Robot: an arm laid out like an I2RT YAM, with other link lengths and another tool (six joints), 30 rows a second.
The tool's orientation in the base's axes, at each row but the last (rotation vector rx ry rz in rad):
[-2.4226 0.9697 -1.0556]
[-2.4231 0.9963 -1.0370]
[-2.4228 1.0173 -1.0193]
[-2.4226 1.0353 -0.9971]
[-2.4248 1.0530 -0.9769]
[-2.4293 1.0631 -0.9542]
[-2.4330 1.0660 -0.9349]
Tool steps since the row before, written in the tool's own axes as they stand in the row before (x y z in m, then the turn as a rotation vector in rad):
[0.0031 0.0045 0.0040 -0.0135 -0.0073 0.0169]
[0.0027 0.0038 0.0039 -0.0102 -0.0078 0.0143]
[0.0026 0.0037 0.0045 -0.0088 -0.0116 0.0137]
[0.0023 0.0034 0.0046 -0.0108 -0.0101 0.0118]
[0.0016 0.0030 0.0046 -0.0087 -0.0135 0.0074]
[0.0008 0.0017 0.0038 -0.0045 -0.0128 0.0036]
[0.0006 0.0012 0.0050 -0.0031 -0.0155 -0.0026]
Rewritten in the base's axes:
[0.0024 -0.0053 -0.0035 0.0091 0.0151 -0.0145]
[0.0024 -0.0045 -0.0033 0.0091 0.0130 -0.0108]
[0.0027 -0.0044 -0.0038 0.0112 0.0146 -0.0077]
[0.0027 -0.0039 -0.0039 0.0081 0.0150 -0.0081]
[0.0025 -0.0031 -0.0041 0.0078 0.0157 -0.0022]
[0.0021 -0.0016 -0.0033 0.0070 0.0120 0.0021]
[0.0031 -0.0011 -0.0040 0.0049 0.0126 0.0086]

